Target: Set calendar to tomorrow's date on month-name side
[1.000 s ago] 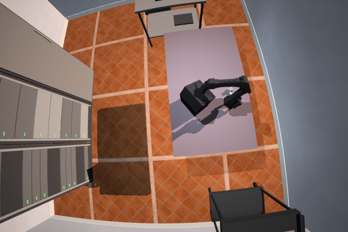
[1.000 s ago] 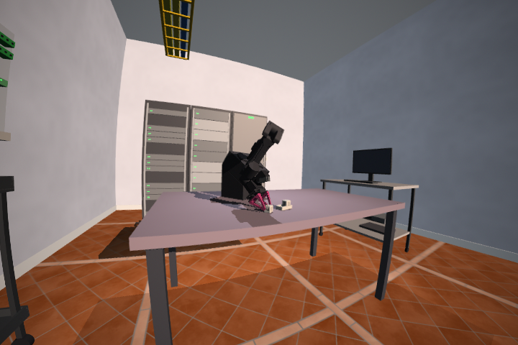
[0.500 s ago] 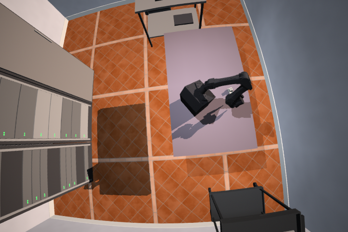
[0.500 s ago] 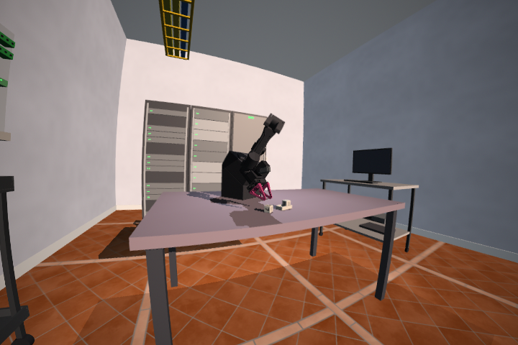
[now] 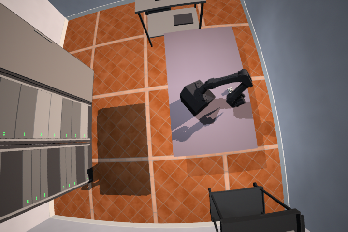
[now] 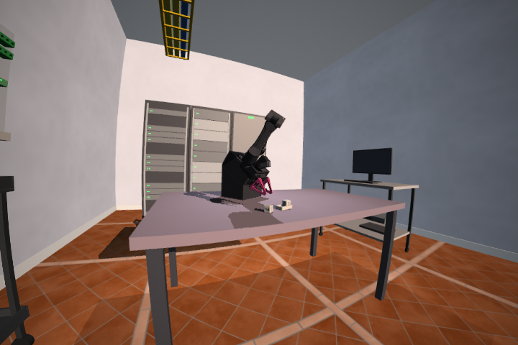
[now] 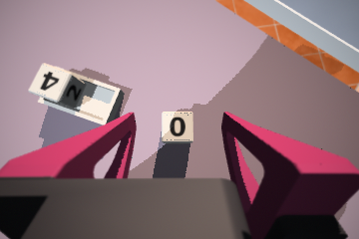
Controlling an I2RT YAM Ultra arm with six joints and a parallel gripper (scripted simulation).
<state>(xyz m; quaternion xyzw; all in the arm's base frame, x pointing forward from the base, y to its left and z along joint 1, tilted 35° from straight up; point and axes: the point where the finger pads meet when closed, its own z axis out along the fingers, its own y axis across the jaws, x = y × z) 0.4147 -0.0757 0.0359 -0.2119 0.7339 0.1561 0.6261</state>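
My hand is 10 mm short of the cream digit cube and 80 mm above it. The rest, counted from my hand: cream tray: 30 mm behind, 110 mm to the left, 80 mm below.
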